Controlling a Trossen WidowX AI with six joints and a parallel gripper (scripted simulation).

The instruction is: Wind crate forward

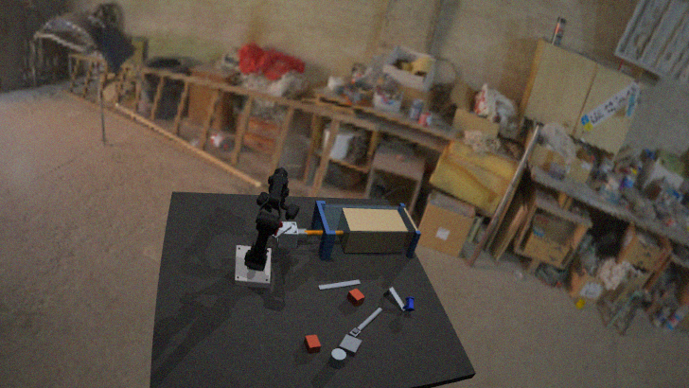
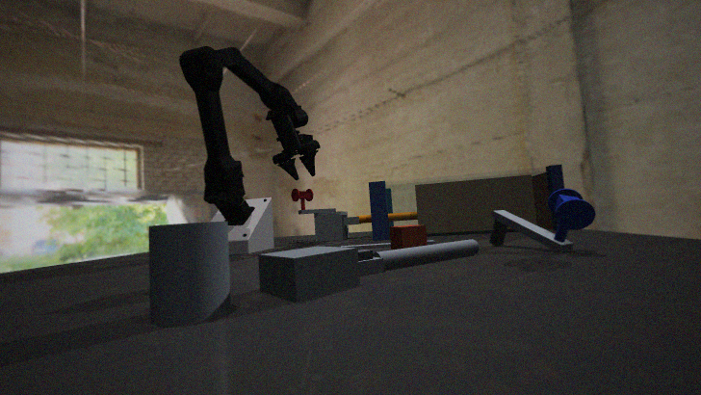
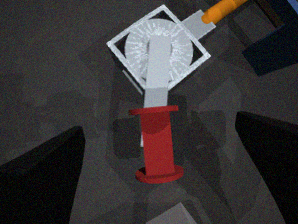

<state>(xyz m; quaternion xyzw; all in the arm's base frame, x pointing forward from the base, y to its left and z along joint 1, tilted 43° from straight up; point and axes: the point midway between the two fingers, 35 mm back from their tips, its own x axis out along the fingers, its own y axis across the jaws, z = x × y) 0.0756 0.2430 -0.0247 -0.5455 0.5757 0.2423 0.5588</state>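
The red knob is 7 cm below my gripper tip, 1 cm to the right of it and 1 cm behind it. The rest, counted from my gripper tip: grey winch 17 cm below, 6 cm to the left, 4 cm ahead; then grey bar 30 cm ahead, 20 cm to the right, 20 cm below; then clear-panelled cubby 45 cm ahead, 13 cm to the left, 9 cm below.
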